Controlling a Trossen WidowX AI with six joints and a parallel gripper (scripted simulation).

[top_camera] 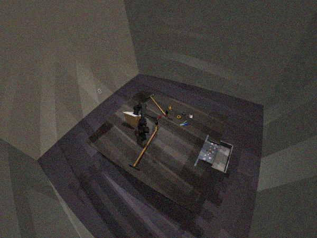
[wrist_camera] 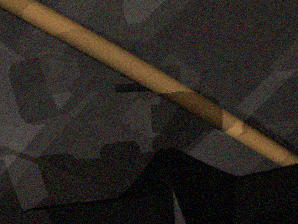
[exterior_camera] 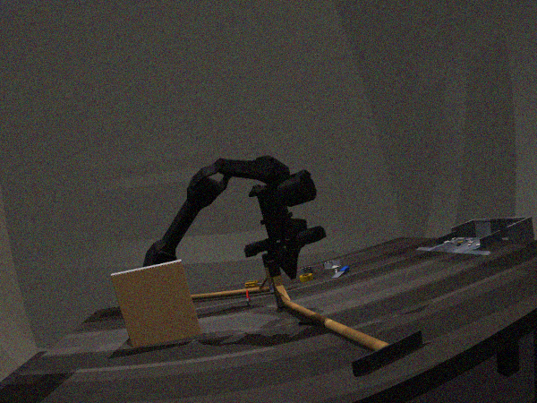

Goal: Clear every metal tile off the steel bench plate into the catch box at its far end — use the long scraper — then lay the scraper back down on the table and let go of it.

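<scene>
My gripper tip is 40 mm short of the long scraper, 20 mm to the left of it and 60 mm above it. From my gripper tip the other things lie so: red-handled tool (130 mm behind, 410 mm to the left, 110 mm below); blue piece (220 mm ahead, 510 mm to the left, 120 mm below); yellow ring (100 mm ahead, 580 mm to the left, 120 mm below).
</scene>
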